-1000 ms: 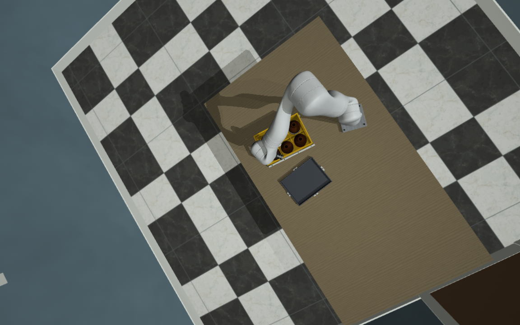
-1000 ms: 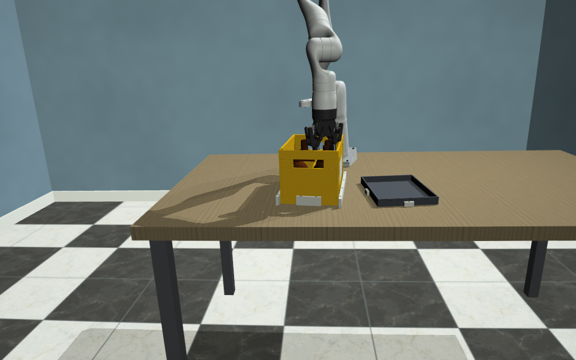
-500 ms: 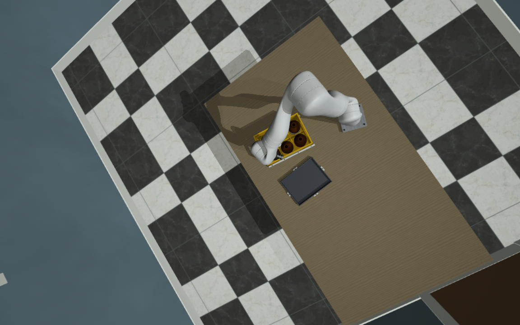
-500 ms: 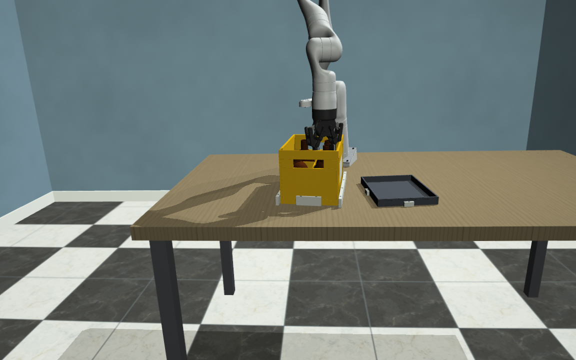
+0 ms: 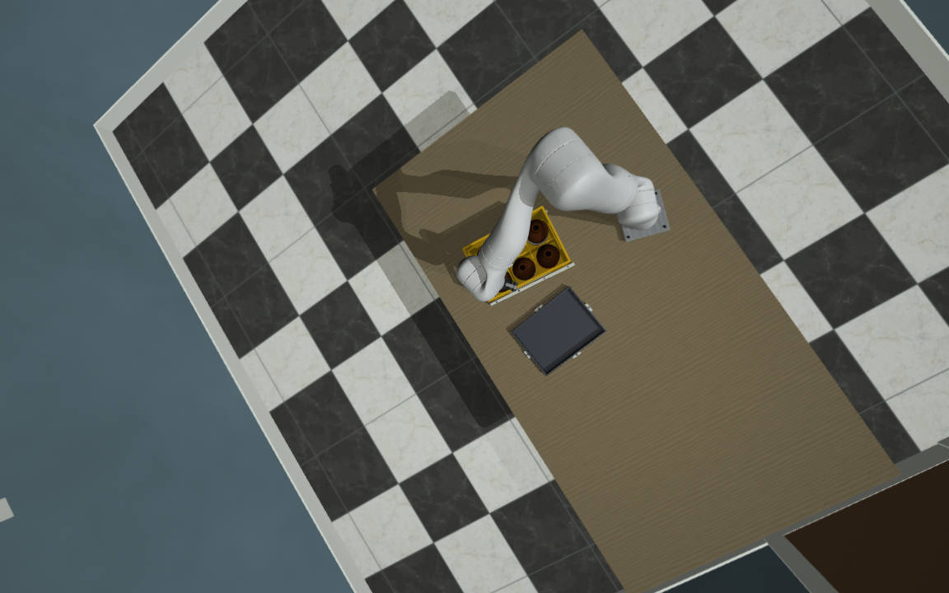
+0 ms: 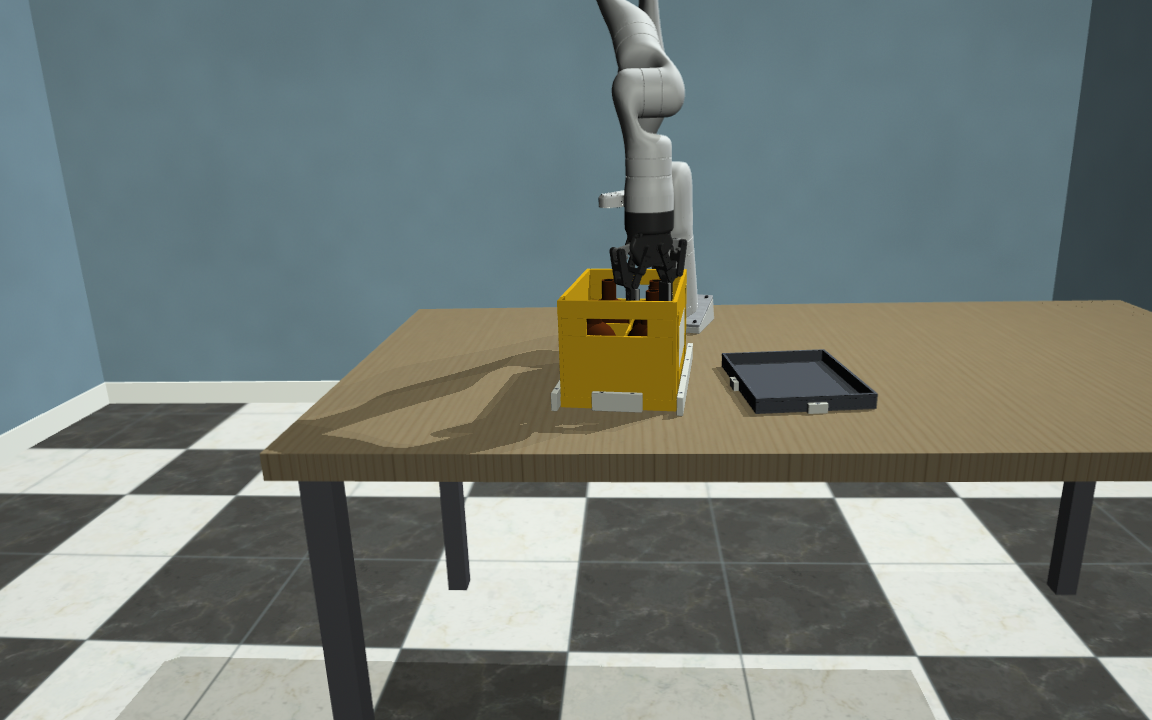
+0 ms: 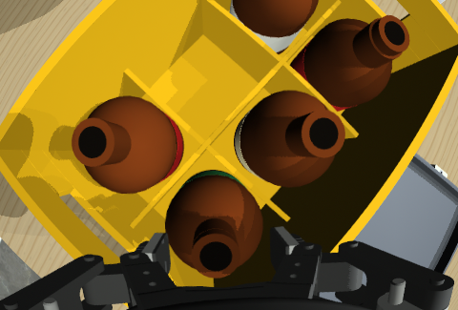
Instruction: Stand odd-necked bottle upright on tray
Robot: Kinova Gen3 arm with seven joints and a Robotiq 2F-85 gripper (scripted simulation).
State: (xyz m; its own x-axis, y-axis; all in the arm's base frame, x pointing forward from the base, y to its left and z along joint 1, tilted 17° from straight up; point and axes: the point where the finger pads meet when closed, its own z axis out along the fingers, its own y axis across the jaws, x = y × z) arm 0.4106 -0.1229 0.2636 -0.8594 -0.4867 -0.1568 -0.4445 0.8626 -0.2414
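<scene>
My hand is 160 mm past the brown bottle, 80 mm above it and 50 mm to the right of it. Also, from my hand: yellow crate (90 mm behind, 80 mm below, 20 mm to the right); dark tray (250 mm to the left, 150 mm below, 10 mm behind).
</scene>
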